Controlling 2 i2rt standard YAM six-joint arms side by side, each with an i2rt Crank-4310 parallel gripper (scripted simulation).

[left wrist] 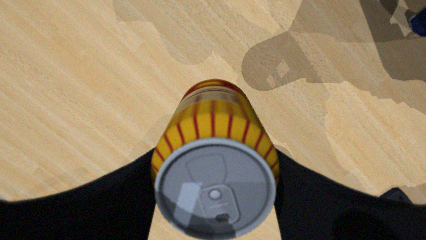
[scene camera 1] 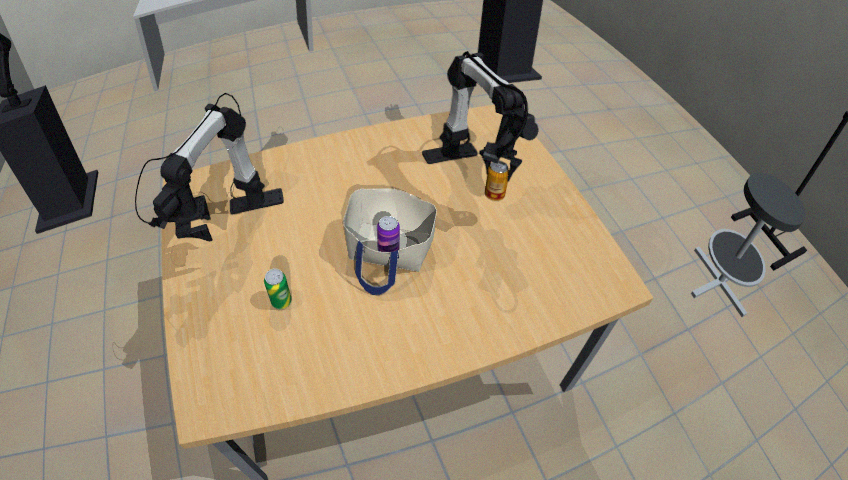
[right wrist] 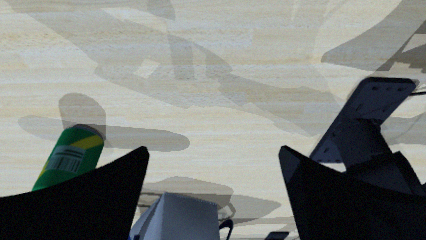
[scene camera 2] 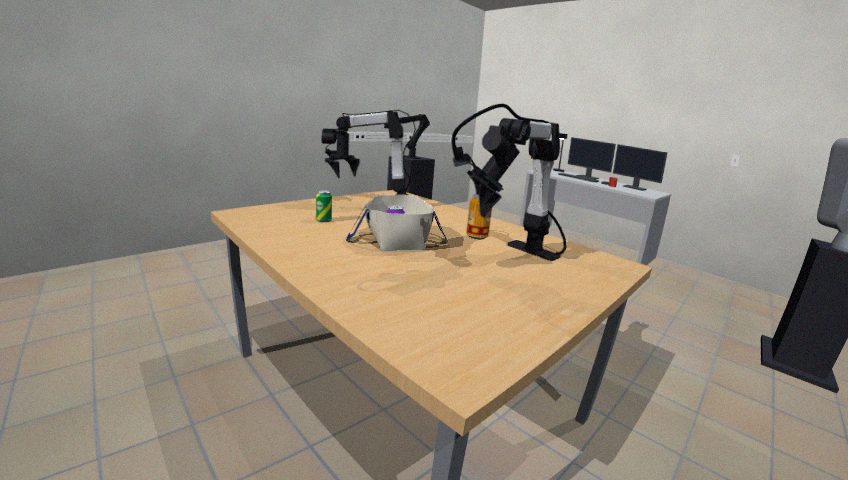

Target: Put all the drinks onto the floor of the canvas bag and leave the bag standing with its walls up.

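Left gripper visible, left wrist view too. Right gripper visible, right wrist view too. Canvas bag visible.
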